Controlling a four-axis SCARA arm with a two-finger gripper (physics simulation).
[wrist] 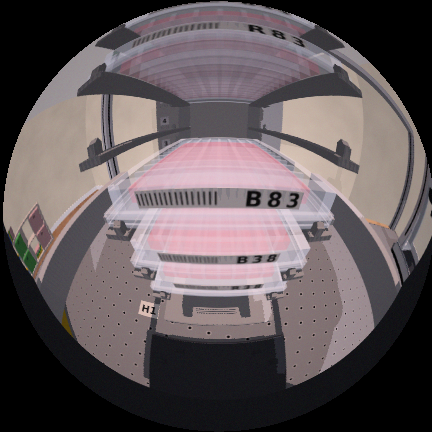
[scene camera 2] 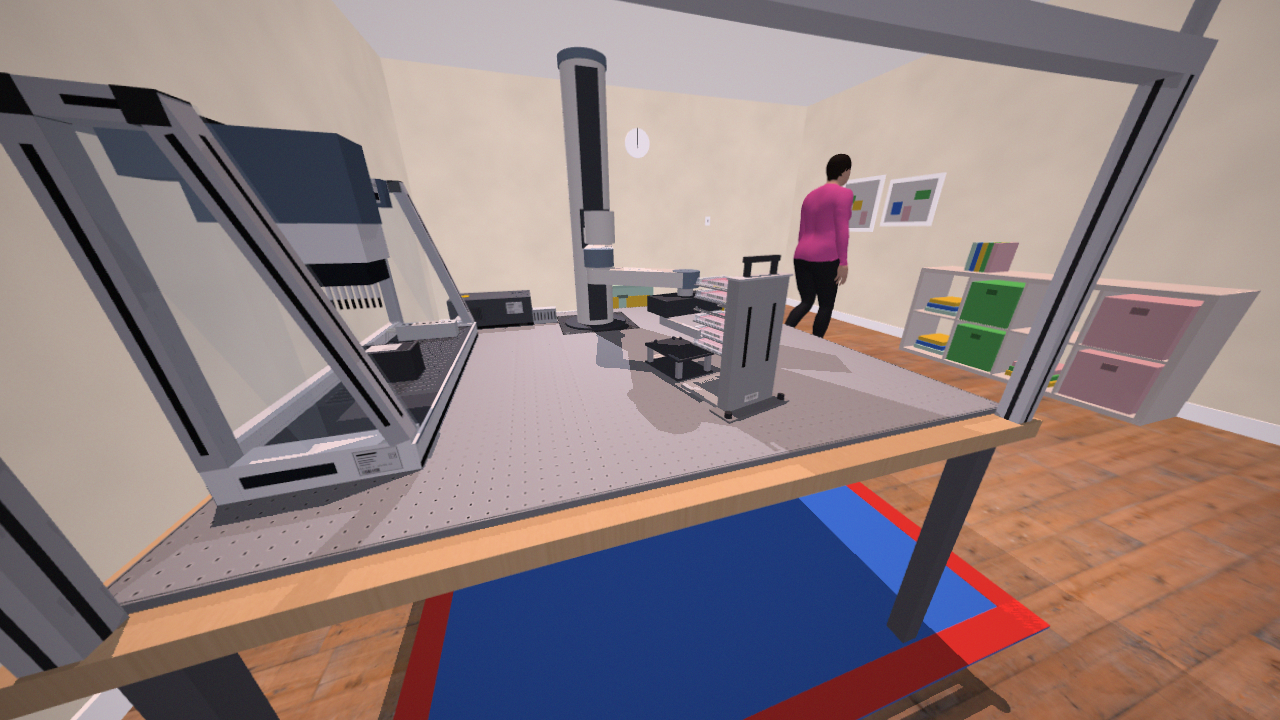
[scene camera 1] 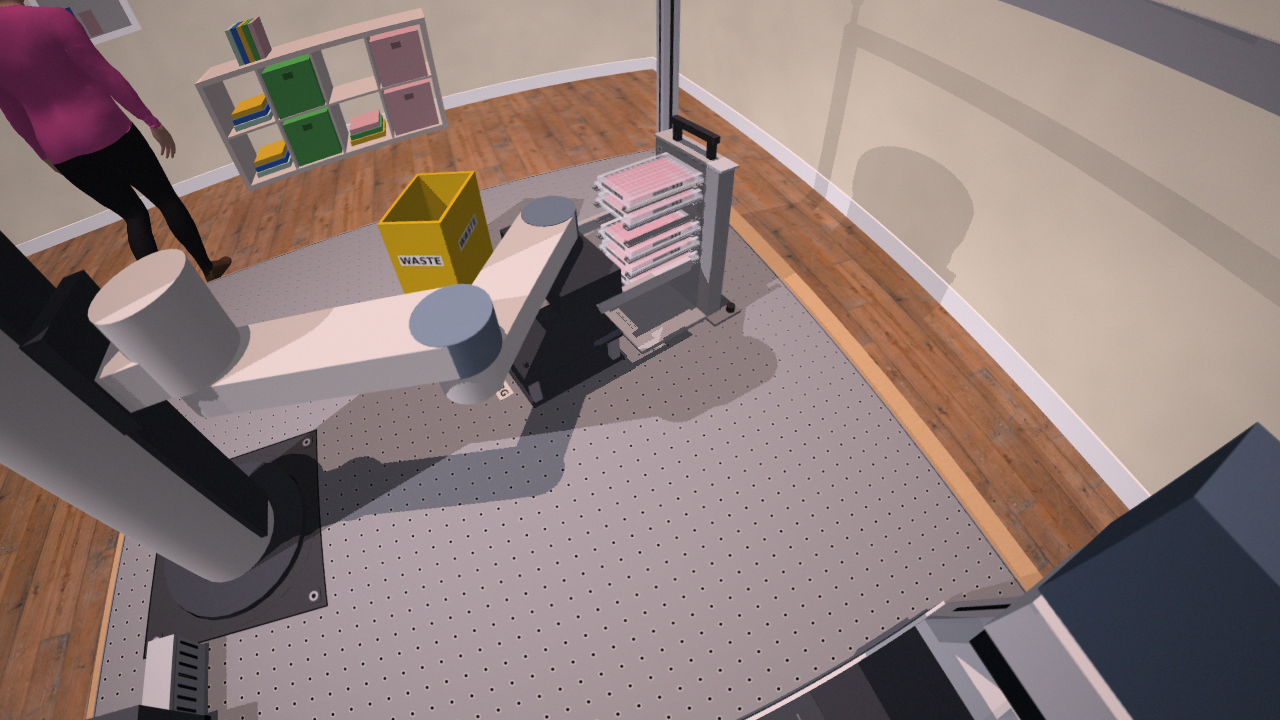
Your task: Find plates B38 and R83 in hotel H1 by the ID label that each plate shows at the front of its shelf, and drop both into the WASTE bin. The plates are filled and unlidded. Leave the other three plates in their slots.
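Places are measured from the arm's base along level axes (x ahead, y left, z up), in centimetres.
Pixels of known places: gripper, between the fingertips: [wrist: 218,175]; arm's base, origin of its link: [scene camera 2: 595,324] [scene camera 1: 240,539].
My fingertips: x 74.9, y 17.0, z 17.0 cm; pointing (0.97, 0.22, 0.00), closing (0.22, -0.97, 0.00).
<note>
Ahead of a thing's pixels: the offset from my fingertips to its middle. "*": to the spot under its first point.
Hotel H1 {dx +2.3, dy +1.6, dz +0.3 cm} [scene camera 1: 716,232] [scene camera 2: 751,344] holds pink-filled, unlidded plates. In the wrist view, plate R83 [wrist: 220,30] is high up, above an empty slot with bare shelf rails. Below that slot are plate B83 {dx -0.7, dy -0.2, dz +1.8 cm} [wrist: 220,165], then plate B38 {dx -0.7, dy -0.2, dz -1.1 cm} [wrist: 215,232], then a lowest plate [wrist: 215,272] whose label is partly hidden. The top plate {dx -0.7, dy -0.2, dz +10.2 cm} [scene camera 1: 648,179] shows in scene camera 1. My gripper [scene camera 1: 657,248] [wrist: 218,175] is open and empty. Its fingers reach along both sides of the lower plates, apparently below B83 and around B38's height. The yellow WASTE bin {dx -31.4, dy +22.2, dz -5.7 cm} [scene camera 1: 416,246] stands left of the hotel.
A black plate stand [scene camera 2: 680,349] [wrist: 217,360] is in front of the hotel, under my gripper. My arm [scene camera 1: 340,349] crosses in front of the bin. A framed machine {* dx +2.9, dy -71.1, dz +25.3 cm} [scene camera 2: 286,197] stands at the table's other side. A person [scene camera 1: 80,116] [scene camera 2: 823,232] stands beyond the table.
</note>
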